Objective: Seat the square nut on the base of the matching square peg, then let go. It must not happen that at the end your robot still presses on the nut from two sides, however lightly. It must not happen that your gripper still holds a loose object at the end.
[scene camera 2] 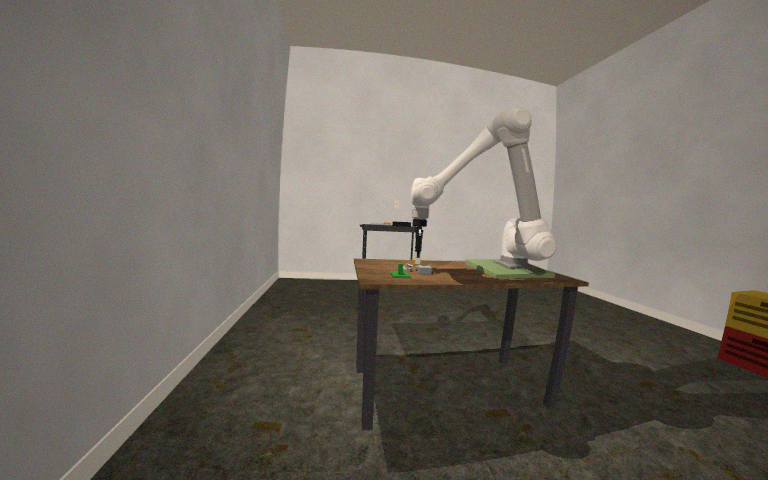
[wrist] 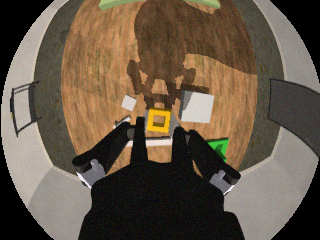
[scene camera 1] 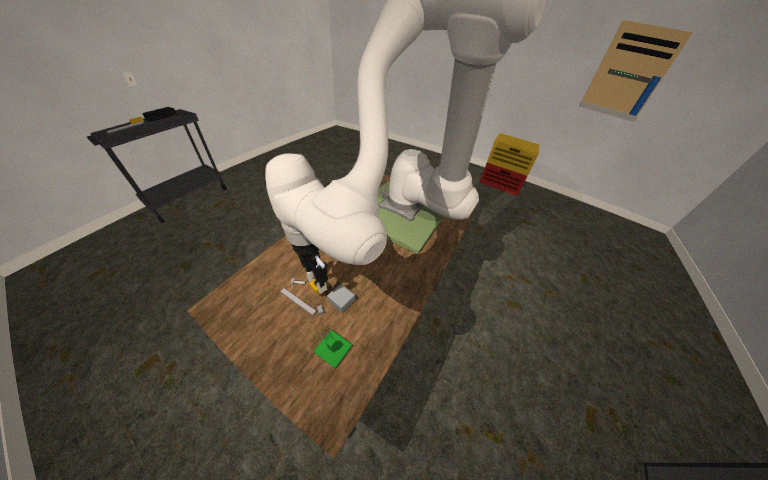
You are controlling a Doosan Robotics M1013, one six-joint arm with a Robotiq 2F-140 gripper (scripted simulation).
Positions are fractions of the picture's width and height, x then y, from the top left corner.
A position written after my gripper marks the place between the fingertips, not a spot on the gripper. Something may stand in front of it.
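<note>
You'd see my gripper at (scene camera 1: 0.41,0.60) and again at (wrist: 0.50,0.49), and there's a grey block (wrist: 0.61,0.45) as well.
</note>
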